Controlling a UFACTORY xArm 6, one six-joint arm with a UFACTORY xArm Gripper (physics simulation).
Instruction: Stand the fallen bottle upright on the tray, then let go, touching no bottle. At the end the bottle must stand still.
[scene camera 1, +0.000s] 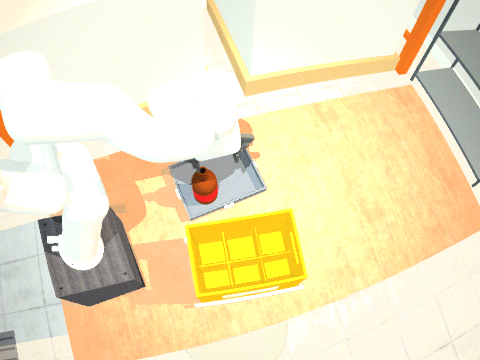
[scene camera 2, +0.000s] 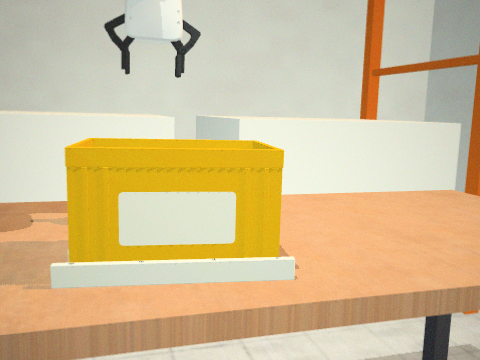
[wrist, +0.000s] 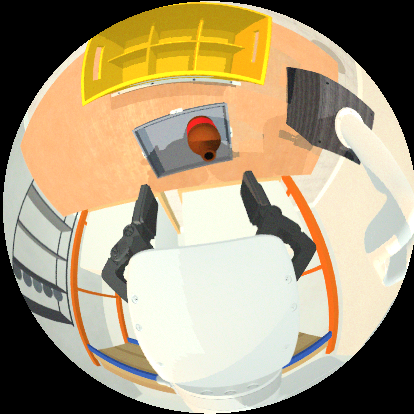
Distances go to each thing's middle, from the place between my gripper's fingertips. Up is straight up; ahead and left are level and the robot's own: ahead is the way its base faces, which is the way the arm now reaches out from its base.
Scene:
My gripper is now 3 cm past the brown bottle (scene camera 1: 204, 184), 5 cm to the right of it and 20 cm above it.

